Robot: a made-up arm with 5 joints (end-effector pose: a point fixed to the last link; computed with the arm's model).
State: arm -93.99 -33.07 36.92 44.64 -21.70
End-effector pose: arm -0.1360 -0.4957 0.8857 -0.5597 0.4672 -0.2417 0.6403
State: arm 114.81 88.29 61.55 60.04 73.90
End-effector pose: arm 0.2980 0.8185 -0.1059 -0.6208 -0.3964 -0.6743 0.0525
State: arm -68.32 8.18 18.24 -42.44 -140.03
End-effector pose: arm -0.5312 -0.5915 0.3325 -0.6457 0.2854 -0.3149 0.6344
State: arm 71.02 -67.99 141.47 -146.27 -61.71
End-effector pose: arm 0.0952 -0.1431 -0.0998 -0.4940 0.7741 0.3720 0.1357
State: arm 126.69 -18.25 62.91 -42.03 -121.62
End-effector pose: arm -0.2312 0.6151 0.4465 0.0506 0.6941 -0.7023 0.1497
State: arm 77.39 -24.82 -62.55 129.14 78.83
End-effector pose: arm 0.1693 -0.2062 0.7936 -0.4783 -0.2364 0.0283 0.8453
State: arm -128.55 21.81 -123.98 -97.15 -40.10
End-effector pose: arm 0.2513 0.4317 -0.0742 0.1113 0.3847 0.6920 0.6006
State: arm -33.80 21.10 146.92 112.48 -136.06
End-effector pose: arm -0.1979 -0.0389 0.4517 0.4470 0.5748 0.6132 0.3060
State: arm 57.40 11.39 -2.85 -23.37 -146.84
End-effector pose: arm 0.7545 -0.2914 0.3504 -0.7383 -0.3780 0.2598 0.4944
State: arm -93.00 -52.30 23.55 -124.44 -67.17
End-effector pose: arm -0.3971 -0.2699 0.2097 0.1502 0.0840 -0.6284 0.7586
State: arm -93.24 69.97 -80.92 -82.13 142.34
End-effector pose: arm -0.3928 0.3032 -0.1779 0.1771 0.7341 -0.3666 0.5435
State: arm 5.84 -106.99 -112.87 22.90 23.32
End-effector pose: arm -0.8282 0.1984 -0.0783 -0.4084 -0.6933 -0.4758 0.3552
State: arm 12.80 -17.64 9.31 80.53 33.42
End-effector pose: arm 0.3455 -0.3353 0.8986 -0.5281 -0.0800 0.1718 0.8278
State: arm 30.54 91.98 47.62 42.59 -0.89
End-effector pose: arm 0.8994 -0.3274 -0.3254 0.4609 -0.2614 0.3673 0.7644
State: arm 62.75 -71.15 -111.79 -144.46 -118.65
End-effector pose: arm -0.0242 -0.4138 0.2216 0.1383 -0.6418 -0.1992 0.7275
